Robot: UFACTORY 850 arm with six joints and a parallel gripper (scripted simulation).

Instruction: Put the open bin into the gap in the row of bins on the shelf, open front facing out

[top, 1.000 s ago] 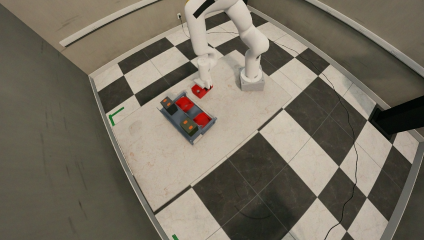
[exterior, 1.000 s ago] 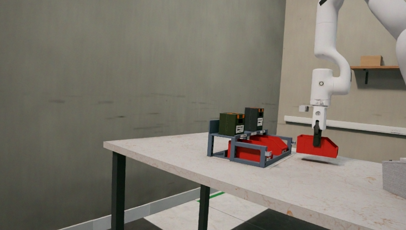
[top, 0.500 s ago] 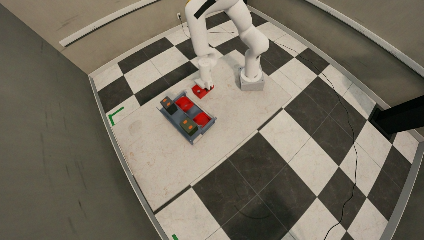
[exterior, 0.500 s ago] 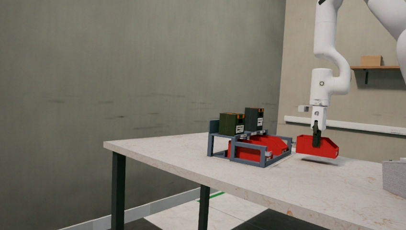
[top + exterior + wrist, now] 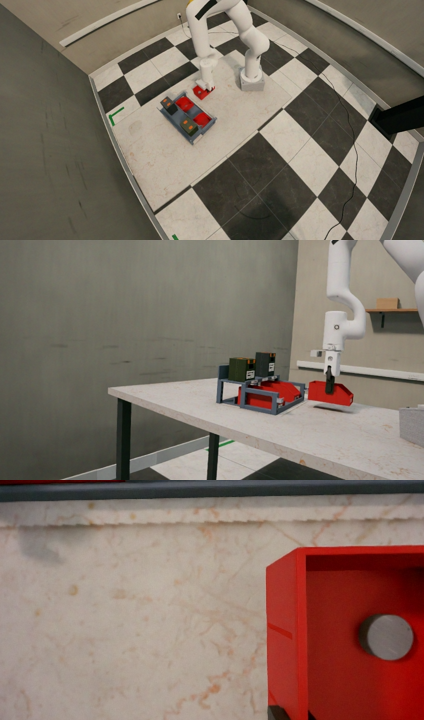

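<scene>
The red open bin lies 1 cm ahead of my hand, 5 cm to the right of it and 2 cm below it. The rest, counted from my hand: grey-blue shelf (26 cm ahead, 7 cm to the left, 3 cm below); then large grey disc (4 cm behind, 8 cm to the right, 5 cm below); then dark grey box (34 cm ahead, 4 cm to the right, 6 cm above).
</scene>
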